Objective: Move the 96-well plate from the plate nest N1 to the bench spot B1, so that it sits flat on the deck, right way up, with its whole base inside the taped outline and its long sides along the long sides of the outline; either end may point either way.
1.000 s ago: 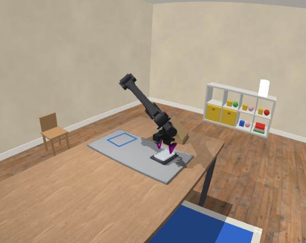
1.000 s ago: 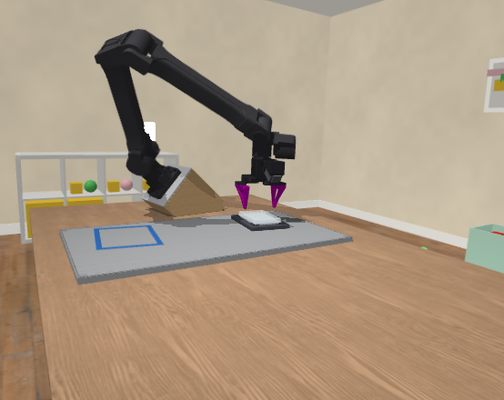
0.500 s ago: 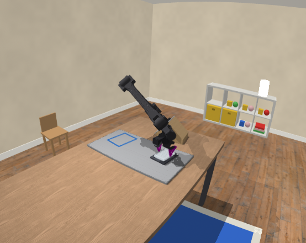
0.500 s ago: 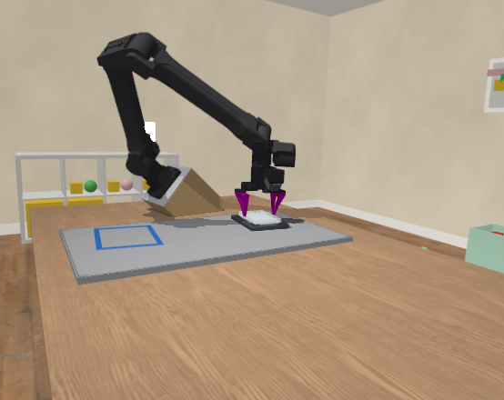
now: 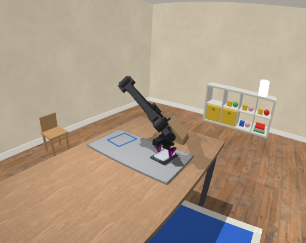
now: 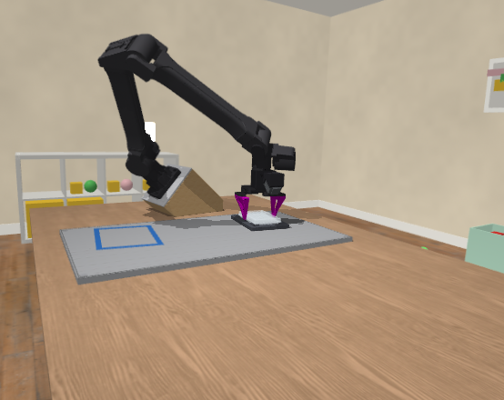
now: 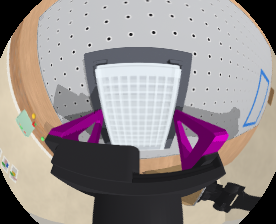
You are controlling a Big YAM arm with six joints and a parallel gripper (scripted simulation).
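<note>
The white 96-well plate lies 1 cm below my hand. The rest, counted from my hand: dark plate nest 2 cm below.
</note>
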